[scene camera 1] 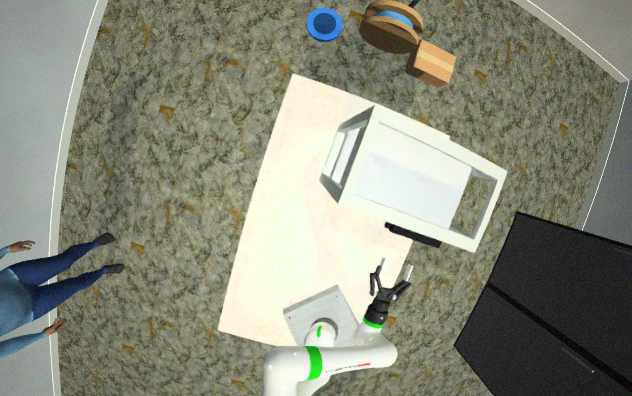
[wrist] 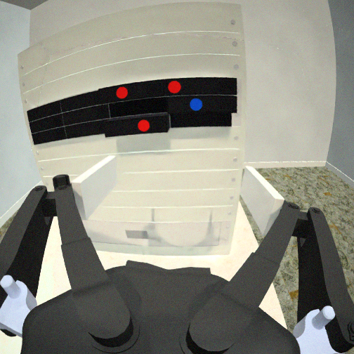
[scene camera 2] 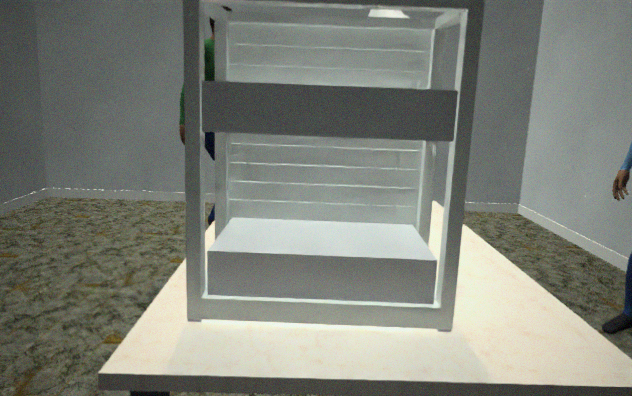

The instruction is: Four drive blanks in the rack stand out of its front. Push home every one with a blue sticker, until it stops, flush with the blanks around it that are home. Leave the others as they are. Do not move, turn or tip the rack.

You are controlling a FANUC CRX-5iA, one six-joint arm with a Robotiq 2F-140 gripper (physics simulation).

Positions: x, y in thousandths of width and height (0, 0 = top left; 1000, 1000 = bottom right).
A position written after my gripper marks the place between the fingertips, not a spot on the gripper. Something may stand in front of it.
In view: my gripper (scene camera 1: 631, 660) and a white rack (scene camera 2: 513, 451).
The white rack is seen too in scene camera 1 (scene camera 1: 623, 428) and in the wrist view (wrist: 278, 250). My gripper is seen too in the wrist view (wrist: 507, 493).
